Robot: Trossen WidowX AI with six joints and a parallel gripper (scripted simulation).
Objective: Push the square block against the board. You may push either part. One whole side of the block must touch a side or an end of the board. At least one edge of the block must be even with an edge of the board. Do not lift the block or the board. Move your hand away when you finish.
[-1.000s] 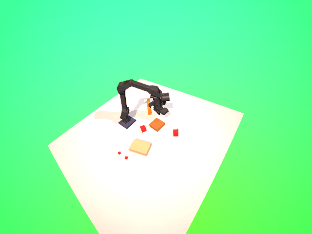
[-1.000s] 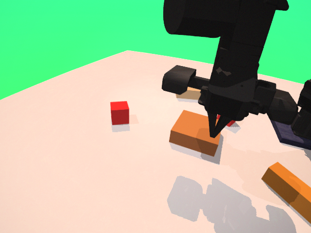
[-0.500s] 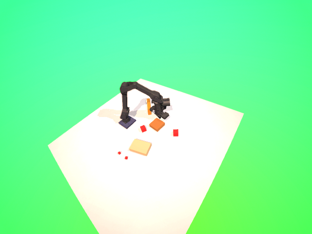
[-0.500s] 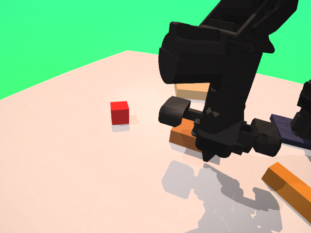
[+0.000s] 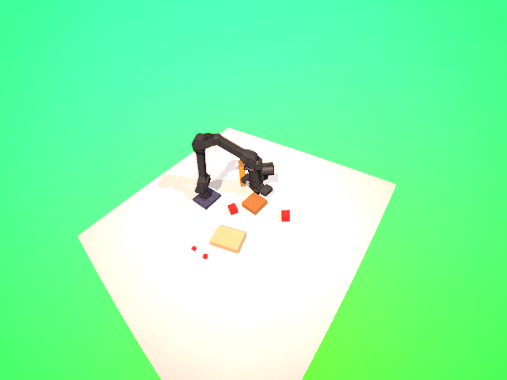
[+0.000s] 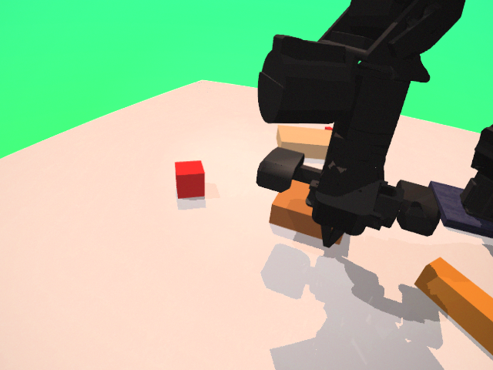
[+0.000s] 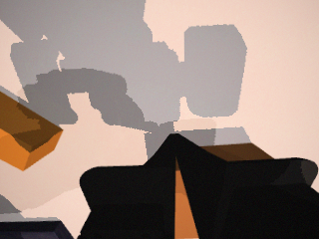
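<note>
The orange square block lies 40 mm ahead of my gripper tip, 60 mm to the right of it and 10 mm above it. From my gripper tip the other things lie so: long orange board: 210 mm behind, 60 mm to the left, 10 mm above; then cream slab: 100 mm ahead, 300 mm to the right, 10 mm above.
</note>
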